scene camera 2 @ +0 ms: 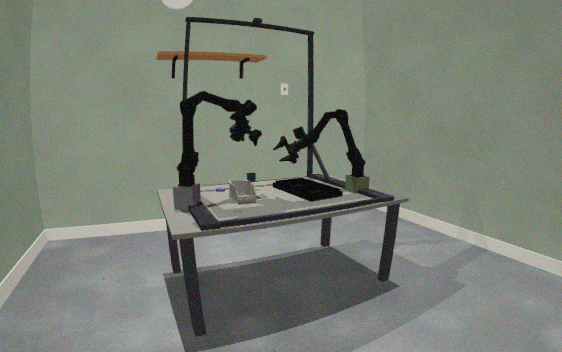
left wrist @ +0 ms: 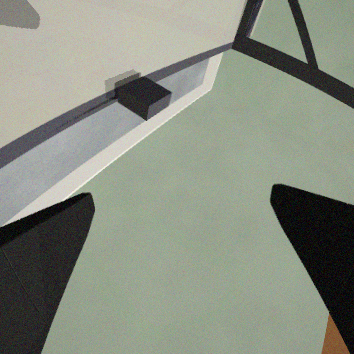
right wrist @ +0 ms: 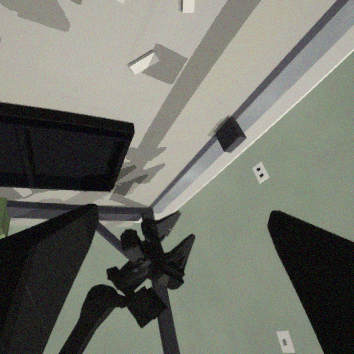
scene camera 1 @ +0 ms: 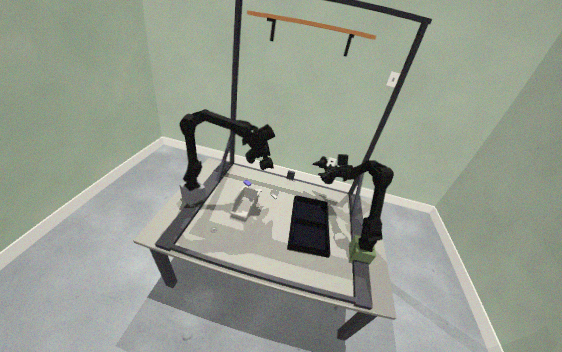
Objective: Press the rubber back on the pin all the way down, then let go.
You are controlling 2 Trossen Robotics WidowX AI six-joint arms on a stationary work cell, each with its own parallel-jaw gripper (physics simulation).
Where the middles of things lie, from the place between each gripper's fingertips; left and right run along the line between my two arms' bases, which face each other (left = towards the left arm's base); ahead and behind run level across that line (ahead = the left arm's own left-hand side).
I see my left gripper 310 mm short of the black tray (scene camera 1: 309,231), 60 mm to the right of it and 150 mm above it.
Now: right hand 10 cm short of the black tray, 29 cm to the right of it and 25 cm above it.
